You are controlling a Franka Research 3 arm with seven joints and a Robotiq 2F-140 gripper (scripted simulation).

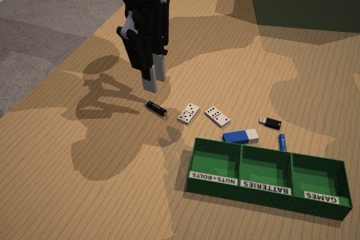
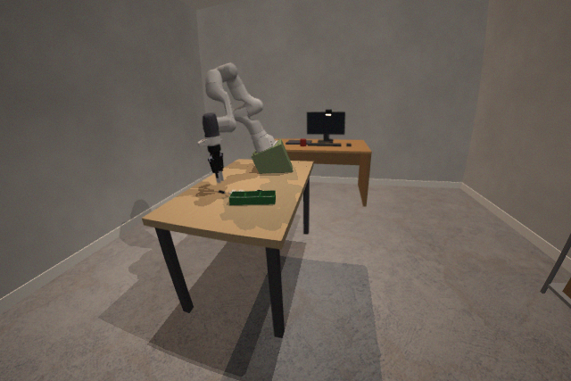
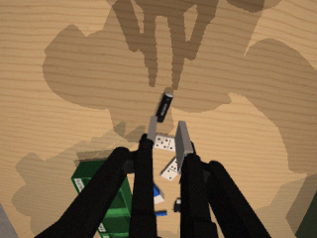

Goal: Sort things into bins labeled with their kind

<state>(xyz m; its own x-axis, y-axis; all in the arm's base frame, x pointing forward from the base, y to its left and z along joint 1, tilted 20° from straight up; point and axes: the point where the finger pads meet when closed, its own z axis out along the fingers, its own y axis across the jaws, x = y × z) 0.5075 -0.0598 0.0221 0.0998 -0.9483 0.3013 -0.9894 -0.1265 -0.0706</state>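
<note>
Right now the black battery is 100 mm below my hand. Round my hand: blue battery: 60 mm behind, 260 mm to the left, 100 mm below; then black USB stick: 100 mm behind, 210 mm to the left, 100 mm below; then eraser: 30 mm behind, 190 mm to the left, 100 mm below.
</note>
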